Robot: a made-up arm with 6 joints. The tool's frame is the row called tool. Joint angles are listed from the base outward.
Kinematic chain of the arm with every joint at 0, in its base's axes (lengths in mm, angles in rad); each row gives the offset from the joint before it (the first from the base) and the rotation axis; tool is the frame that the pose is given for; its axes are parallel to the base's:
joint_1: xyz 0 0 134.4 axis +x
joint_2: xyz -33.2 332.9 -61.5 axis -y
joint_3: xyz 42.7 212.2 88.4 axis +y
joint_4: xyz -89 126.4 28 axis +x
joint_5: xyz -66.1 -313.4 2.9 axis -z
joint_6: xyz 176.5 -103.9 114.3 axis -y
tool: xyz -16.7 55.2 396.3
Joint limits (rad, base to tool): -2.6..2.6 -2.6..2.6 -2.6..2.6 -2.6..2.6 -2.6..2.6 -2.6..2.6
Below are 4 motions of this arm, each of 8 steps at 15 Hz.
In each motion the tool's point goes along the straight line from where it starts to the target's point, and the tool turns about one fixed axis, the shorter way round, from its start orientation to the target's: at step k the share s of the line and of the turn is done. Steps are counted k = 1, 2, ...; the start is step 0. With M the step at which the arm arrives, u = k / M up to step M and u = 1 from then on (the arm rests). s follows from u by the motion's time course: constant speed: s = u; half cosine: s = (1 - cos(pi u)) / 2; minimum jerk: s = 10 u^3 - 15 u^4 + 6 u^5.
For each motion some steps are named. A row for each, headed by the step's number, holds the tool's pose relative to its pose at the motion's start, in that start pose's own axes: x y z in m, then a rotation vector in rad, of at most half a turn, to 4 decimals.
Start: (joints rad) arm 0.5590 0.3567 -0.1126 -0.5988 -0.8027 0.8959
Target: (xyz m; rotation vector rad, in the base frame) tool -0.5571 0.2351 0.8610 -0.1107 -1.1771 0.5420
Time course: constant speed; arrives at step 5
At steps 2, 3, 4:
2: 0.0312 0.0226 0.0318 -0.0586 0.0357 0.0163
3: 0.0468 0.0339 0.0477 -0.0878 0.0536 0.0244
4: 0.0624 0.0453 0.0636 -0.1171 0.0714 0.0325

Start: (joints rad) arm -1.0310 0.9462 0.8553 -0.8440 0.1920 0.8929
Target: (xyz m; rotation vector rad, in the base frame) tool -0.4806 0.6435 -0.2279 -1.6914 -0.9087 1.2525
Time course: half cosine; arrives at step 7
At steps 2, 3, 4, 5, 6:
2: -0.0297 0.0077 -0.0063 0.0221 -0.0730 0.0353
3: -0.0613 0.0159 -0.0131 0.0456 -0.1508 0.0729
4: -0.0964 0.0250 -0.0205 0.0717 -0.2371 0.1147
5: -0.1281 0.0332 -0.0273 0.0952 -0.3148 0.1523
6: -0.1500 0.0389 -0.0319 0.1114 -0.3686 0.1783

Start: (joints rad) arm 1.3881 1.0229 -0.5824 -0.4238 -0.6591 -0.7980
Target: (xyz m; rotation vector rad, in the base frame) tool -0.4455 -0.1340 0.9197 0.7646 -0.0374 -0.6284
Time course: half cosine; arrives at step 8
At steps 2, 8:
2: 0.0123 -0.0016 -0.0043 0.0107 0.0452 -0.0353
8: 0.0840 -0.0109 -0.0295 0.0732 0.3088 -0.2407

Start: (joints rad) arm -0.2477 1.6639 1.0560 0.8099 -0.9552 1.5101
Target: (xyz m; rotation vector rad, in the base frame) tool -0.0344 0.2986 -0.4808 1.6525 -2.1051 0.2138
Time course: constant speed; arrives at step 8
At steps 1, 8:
1: -0.0363 -0.0028 -0.0056 -0.0287 -0.0547 -0.0391
8: -0.2908 -0.0222 -0.0446 -0.2296 -0.4373 -0.3125

